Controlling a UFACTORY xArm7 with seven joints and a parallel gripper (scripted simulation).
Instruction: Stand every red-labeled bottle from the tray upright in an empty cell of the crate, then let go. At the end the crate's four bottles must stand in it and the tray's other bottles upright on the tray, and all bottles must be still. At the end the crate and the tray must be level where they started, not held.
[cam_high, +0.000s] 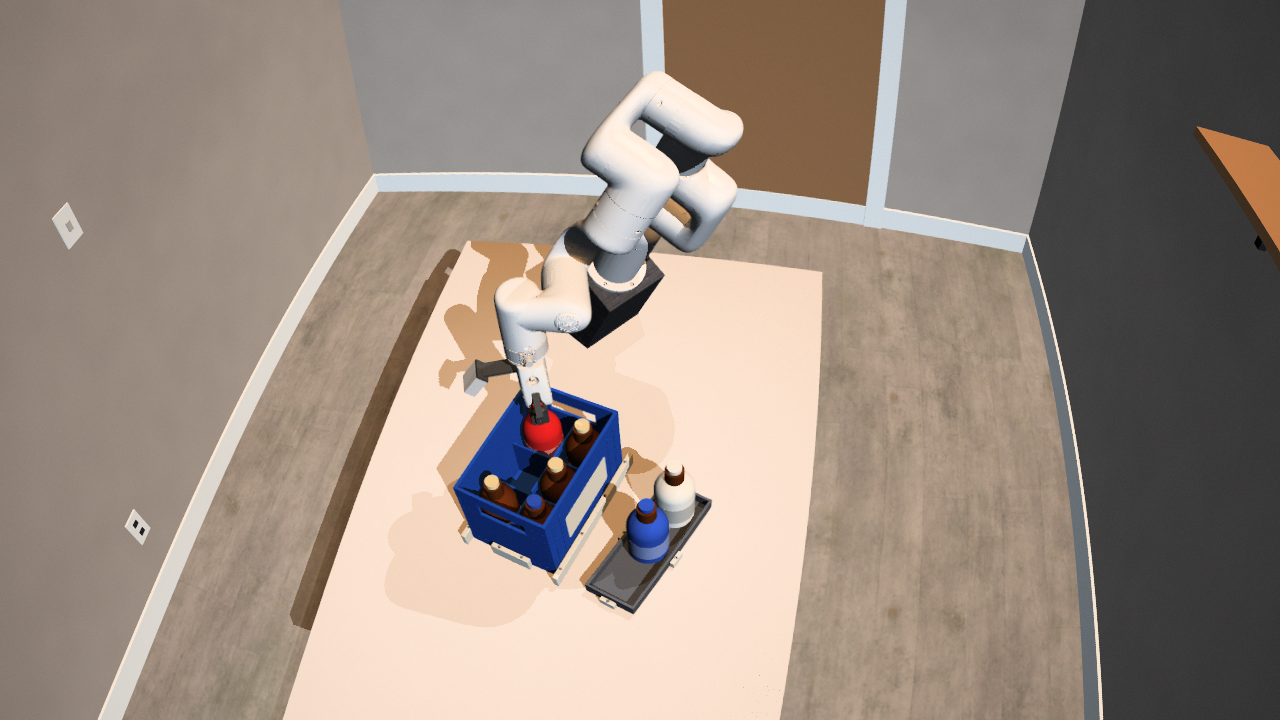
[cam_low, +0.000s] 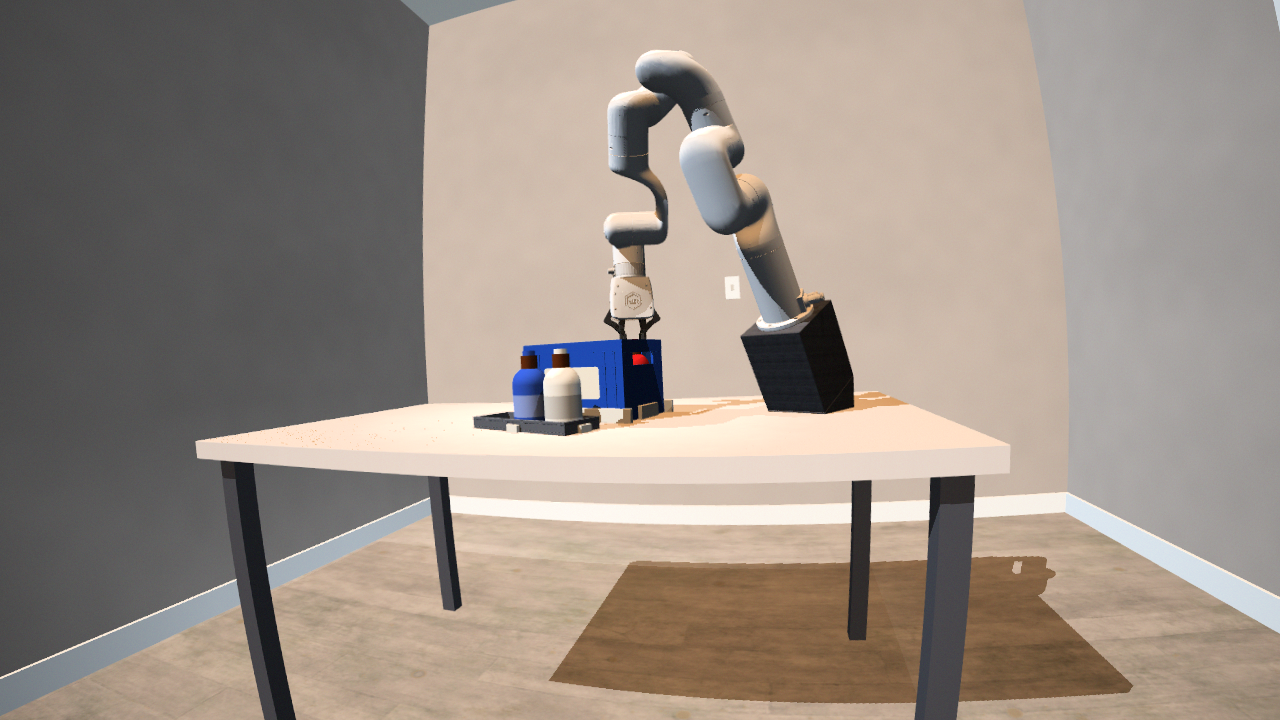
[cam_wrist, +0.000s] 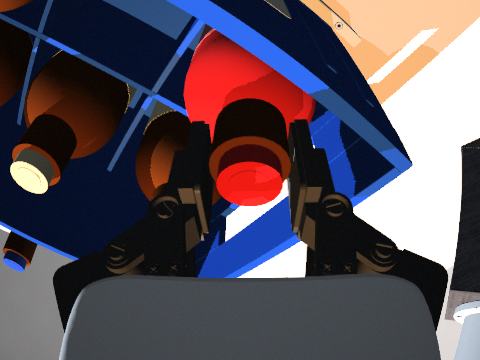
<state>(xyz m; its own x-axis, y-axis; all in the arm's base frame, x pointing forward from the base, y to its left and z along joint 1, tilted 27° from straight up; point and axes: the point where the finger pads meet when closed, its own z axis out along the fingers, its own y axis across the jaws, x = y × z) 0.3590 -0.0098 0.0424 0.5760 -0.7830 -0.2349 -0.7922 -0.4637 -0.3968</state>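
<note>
My gripper is now 70 mm above the red-labeled bottle. The rest, counted from my hand: white-labeled bottle: 20 mm ahead, 270 mm to the left, 90 mm below; blue-labeled bottle: 110 mm ahead, 250 mm to the left, 90 mm below; blue crate: 90 mm ahead, 40 mm to the left, 90 mm below.
</note>
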